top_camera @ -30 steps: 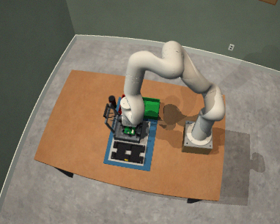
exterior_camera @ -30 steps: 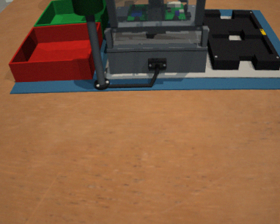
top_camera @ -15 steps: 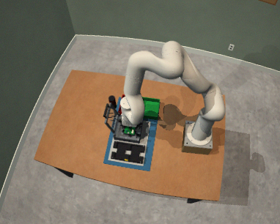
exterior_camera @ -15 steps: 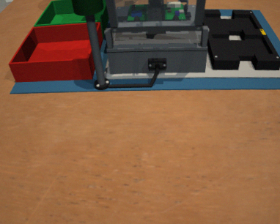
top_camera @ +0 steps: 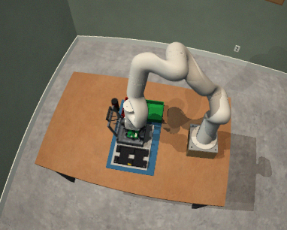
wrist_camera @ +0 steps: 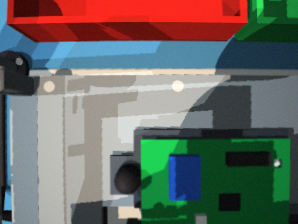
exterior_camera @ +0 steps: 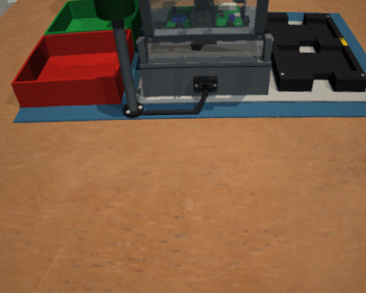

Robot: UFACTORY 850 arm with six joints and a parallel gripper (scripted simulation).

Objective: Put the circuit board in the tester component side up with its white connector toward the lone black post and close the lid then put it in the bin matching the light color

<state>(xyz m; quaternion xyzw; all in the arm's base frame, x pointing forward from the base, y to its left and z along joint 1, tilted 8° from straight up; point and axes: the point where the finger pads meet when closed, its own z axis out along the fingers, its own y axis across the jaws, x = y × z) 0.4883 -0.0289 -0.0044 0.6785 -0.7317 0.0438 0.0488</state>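
Right now my hand is right at the green circuit board. Also, from my hand: green bin 120 mm behind, 190 mm to the right, 70 mm below; lid 120 mm ahead, 10 mm to the right, 100 mm above; red bin 30 mm ahead, 200 mm to the right, 70 mm below.
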